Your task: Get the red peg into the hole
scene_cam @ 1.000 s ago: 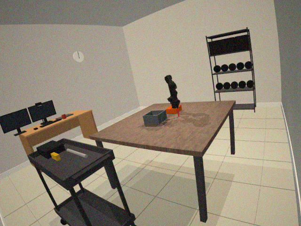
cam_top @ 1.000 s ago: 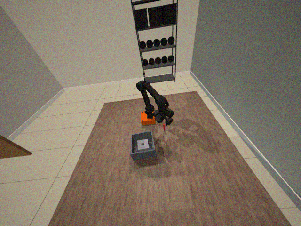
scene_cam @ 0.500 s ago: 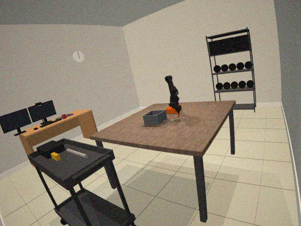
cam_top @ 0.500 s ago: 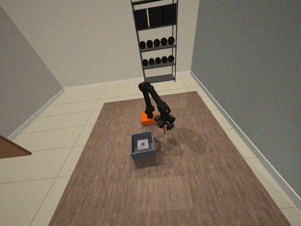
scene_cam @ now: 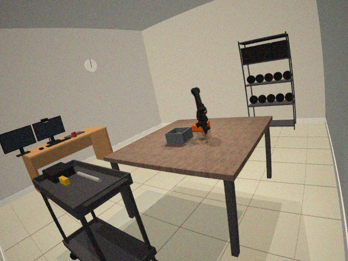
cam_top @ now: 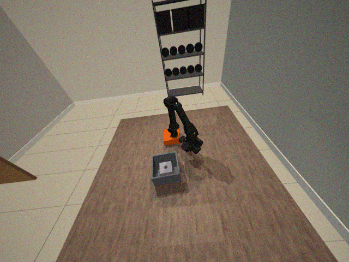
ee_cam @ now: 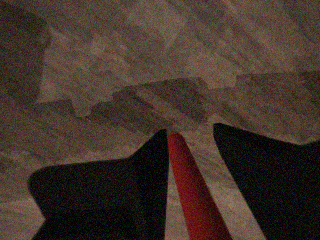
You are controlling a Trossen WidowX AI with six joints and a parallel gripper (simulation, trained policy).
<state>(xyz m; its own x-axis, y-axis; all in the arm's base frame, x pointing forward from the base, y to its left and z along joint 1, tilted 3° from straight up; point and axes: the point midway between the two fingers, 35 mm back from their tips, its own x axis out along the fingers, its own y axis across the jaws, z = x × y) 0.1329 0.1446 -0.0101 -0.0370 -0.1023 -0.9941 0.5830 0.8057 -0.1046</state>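
Right now the grey box is 21 cm ahead of my gripper tip, 15 cm to the right of it and 2 cm above it. Round my gripper tip: red peg: 3 cm above, 1 cm to the left.
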